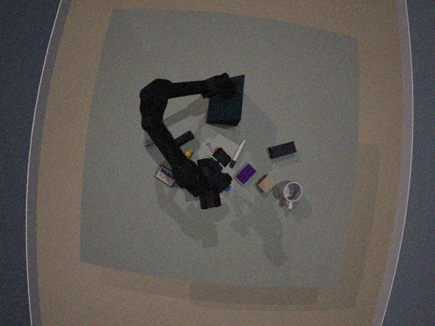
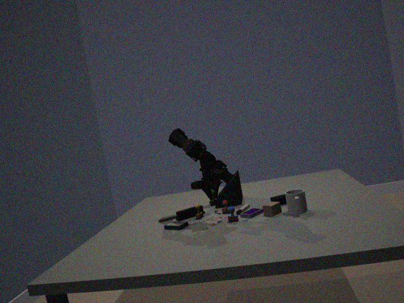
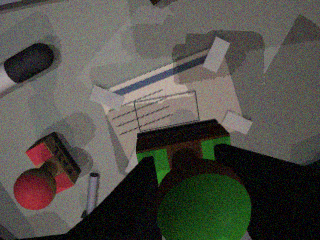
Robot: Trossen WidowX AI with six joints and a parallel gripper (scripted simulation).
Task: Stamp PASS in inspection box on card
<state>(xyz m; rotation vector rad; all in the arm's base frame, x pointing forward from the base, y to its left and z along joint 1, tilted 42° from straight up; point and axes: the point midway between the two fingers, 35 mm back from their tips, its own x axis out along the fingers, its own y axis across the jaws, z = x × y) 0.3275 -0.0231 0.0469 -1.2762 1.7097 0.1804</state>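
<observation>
My gripper tip is 10 mm to the left of the white card and 90 mm above it. Also, from my gripper tip: green-knobbed stamp right at my gripper tip; blue-knobbed stamp 60 mm ahead, 80 mm to the left, 70 mm below; red stamp 90 mm behind, 30 mm to the left, 70 mm below.
</observation>
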